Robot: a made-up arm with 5 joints. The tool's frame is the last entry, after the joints.
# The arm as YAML. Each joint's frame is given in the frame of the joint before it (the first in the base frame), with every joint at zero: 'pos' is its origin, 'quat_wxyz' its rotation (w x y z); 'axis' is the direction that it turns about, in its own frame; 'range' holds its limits. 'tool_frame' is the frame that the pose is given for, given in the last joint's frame.
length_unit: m
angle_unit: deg
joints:
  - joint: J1
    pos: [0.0, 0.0, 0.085]
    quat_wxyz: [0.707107, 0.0, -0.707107, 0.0]
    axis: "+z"
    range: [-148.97, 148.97]
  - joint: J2
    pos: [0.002, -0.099, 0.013]
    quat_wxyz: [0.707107, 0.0, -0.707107, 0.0]
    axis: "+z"
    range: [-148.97, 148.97]
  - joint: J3
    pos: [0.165, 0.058, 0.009]
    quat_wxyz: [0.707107, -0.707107, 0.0, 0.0]
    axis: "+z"
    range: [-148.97, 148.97]
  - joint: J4
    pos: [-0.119, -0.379, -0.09]
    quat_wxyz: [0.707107, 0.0, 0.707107, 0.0]
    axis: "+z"
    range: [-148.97, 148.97]
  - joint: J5
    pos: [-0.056, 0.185, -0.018]
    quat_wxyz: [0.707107, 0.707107, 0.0, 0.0]
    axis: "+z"
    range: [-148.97, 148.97]
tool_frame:
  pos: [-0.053, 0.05, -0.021]
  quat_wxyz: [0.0, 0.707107, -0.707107, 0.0]
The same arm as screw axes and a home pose.
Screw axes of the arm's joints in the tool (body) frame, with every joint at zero. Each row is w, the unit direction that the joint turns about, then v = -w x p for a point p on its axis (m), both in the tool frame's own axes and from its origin. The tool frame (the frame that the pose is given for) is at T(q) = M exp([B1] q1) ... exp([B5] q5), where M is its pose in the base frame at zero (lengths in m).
B1: w -1 0 0 v 0 -0.18 0.022
B2: w 0 0 -1 v 0.077 0.078 0
B3: w 0 1 0 v -0.173 0 -0.087
B4: w -1 0 0 v 0 0.206 -0.109
B5: w 0 0 -1 v 0.053 0.05 0
M: xyz -0.091 -0.022 -0.095 (m) quaternion w x y z 1 0 0 0
Joint limits (deg, base to tool): -148.97..148.97 -148.97..148.97 -148.97..148.97 -148.97..148.97 -148.97..148.97

